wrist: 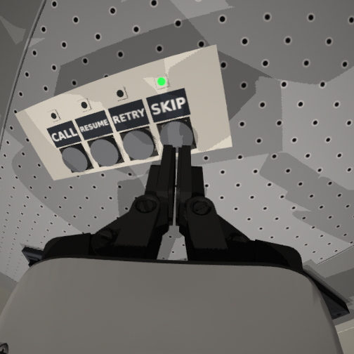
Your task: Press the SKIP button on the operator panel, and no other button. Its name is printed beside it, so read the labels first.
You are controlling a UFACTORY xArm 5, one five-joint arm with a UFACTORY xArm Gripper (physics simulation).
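A beige operator panel [212, 100] carries four round grey buttons in a row, with a dark label above each. The SKIP button [176, 134] is the rightmost, under the label SKIP [168, 105]. A small lamp [161, 81] above that label glows green. My gripper [176, 163] is shut and empty. Its fingertips overlap the lower edge of the SKIP button in the view; whether they touch it I cannot tell.
The RETRY button [138, 144], the RESUME button [105, 152] and the CALL button [75, 159] sit to the left of SKIP, their lamps dark. The panel lies on a grey perforated surface [300, 150] with dark shadows across it.
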